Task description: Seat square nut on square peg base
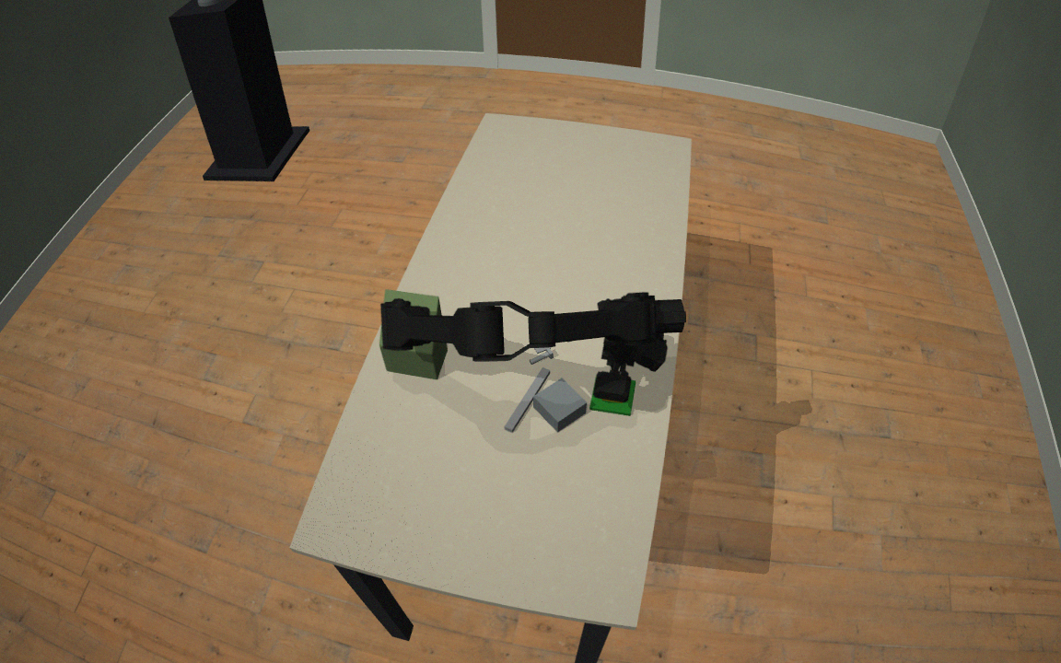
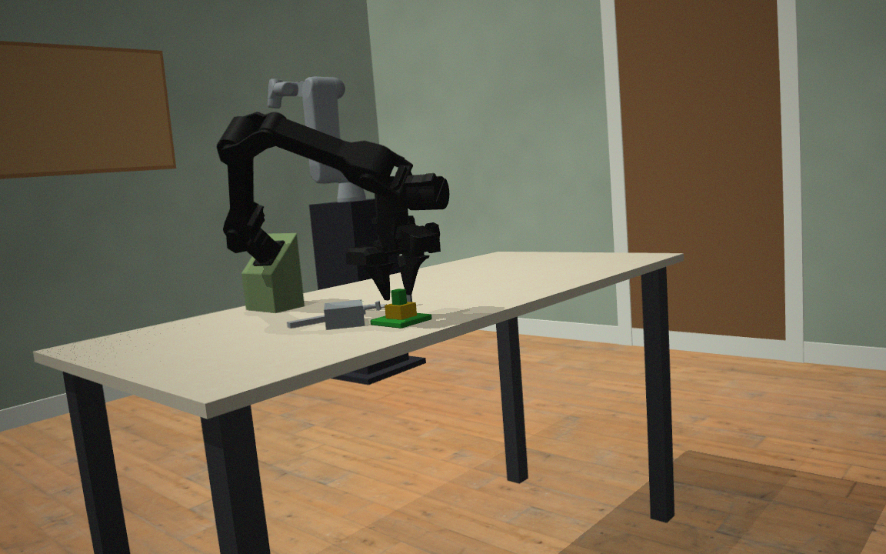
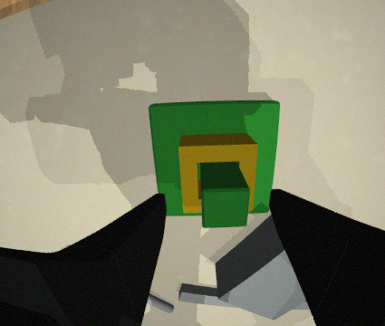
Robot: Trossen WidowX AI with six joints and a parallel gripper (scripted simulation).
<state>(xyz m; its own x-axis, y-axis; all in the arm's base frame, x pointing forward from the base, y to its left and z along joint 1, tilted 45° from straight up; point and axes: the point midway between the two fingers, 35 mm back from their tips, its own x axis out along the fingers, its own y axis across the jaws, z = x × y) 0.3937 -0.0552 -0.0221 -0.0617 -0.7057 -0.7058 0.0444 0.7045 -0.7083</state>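
The grey block is 100 mm behind my hand, 60 mm below it and 50 mm to the right of it. Also, from my hand: grey bar 160 mm behind, 70 mm below, 40 mm to the right; grey cube 130 mm to the left, 100 mm behind, 70 mm below; bolt 140 mm behind, 70 mm to the left, 70 mm below.
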